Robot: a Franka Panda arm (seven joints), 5 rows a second.
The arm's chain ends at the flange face. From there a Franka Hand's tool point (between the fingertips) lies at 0.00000 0.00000 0.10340 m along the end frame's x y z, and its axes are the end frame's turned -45 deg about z.
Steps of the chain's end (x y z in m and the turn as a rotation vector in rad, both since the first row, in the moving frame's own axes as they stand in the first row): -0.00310, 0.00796, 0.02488, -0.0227, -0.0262, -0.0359; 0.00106, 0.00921, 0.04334, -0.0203, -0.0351, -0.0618; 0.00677, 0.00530, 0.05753, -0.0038, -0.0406, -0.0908; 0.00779, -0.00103, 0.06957, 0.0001, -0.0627, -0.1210; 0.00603, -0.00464, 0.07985, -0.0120, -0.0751, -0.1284
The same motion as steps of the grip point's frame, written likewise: -0.01140, 0.00324, 0.02482, 0.0025, -0.0346, -0.0359; -0.00984, 0.00631, 0.04326, 0.0105, -0.0392, -0.0618; -0.00232, 0.00600, 0.05744, 0.0260, -0.0314, -0.0908; 0.00140, 0.00048, 0.06937, 0.0444, -0.0443, -0.1210; 0.00090, -0.00321, 0.07955, 0.0446, -0.0616, -0.1284
